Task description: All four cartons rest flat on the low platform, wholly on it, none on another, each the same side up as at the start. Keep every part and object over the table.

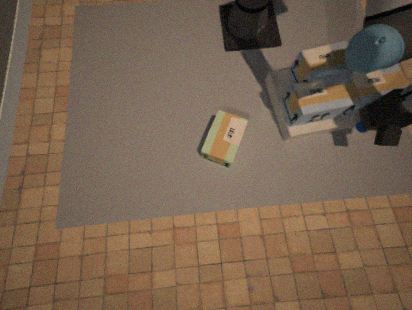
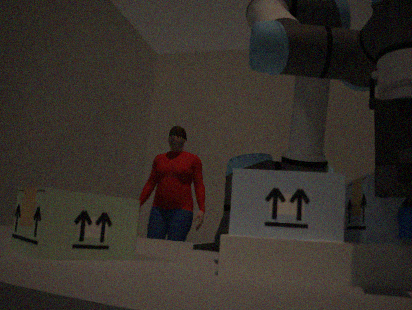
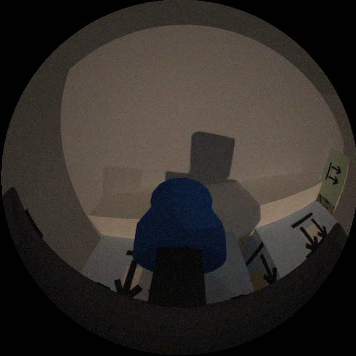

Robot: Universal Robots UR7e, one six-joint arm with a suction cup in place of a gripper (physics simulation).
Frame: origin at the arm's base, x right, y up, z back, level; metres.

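Seen in the pictures: hand, its tool point: point(image 1: 361, 127); arm's base, origin of its link: point(image 1: 246, 23).
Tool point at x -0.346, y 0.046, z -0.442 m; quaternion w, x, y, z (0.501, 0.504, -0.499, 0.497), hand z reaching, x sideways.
Observation:
Pixels of each thing's top centre, then the offset from my tool point to it.
- green carton, centre of its top: point(image 2: 79, 194) point(image 1: 225, 135) dx +0.421, dy +0.028, dz -0.061 m
- low platform, centre of its top: point(image 2: 339, 240) point(image 1: 326, 93) dx +0.090, dy -0.009, dz +0.119 m
The green carton point(image 1: 218, 142) point(image 2: 117, 215) point(image 3: 332, 175) stands upright on the table, apart from the low platform point(image 1: 310, 129) point(image 2: 285, 260) point(image 3: 117, 226). Three blue cartons stand on the platform, arrows up where visible: one at the front left point(image 1: 327, 105) point(image 2: 247, 210) point(image 3: 282, 237), one behind it point(image 1: 316, 56), and one to the right point(image 1: 392, 81) point(image 2: 375, 220) point(image 3: 107, 255), partly hidden by the arm. My suction cup point(image 1: 361, 127) point(image 2: 406, 220) point(image 3: 181, 225) is empty. It is low in front of the right carton's side face; whether it touches is unclear.
The arm's dark base point(image 1: 250, 30) stands behind the platform. The blue arm joint point(image 1: 375, 47) hangs over the back and right cartons. A person in a red shirt point(image 2: 177, 180) stands in the background. The table's front edge borders a tiled floor point(image 1: 200, 260).

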